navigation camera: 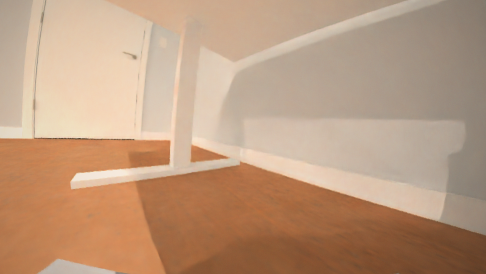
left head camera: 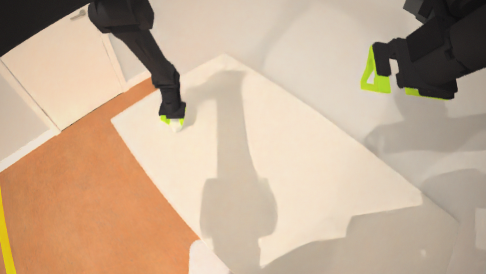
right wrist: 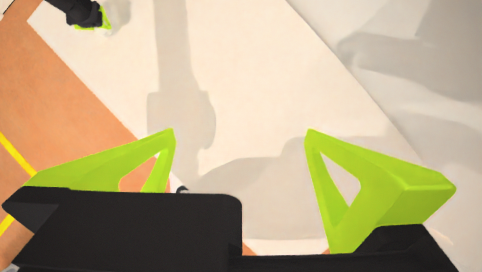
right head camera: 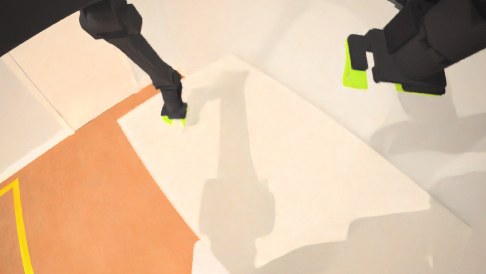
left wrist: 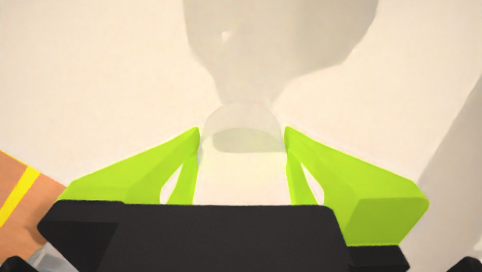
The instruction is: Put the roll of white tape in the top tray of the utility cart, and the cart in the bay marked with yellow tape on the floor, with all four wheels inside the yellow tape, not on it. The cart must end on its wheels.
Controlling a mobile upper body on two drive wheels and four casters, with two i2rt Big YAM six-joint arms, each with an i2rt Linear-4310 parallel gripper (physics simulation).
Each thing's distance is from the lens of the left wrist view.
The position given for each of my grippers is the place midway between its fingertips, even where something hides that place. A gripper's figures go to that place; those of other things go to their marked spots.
my left gripper [left wrist: 241, 135]: 13 cm
roll of white tape [left wrist: 242, 148]: 12 cm
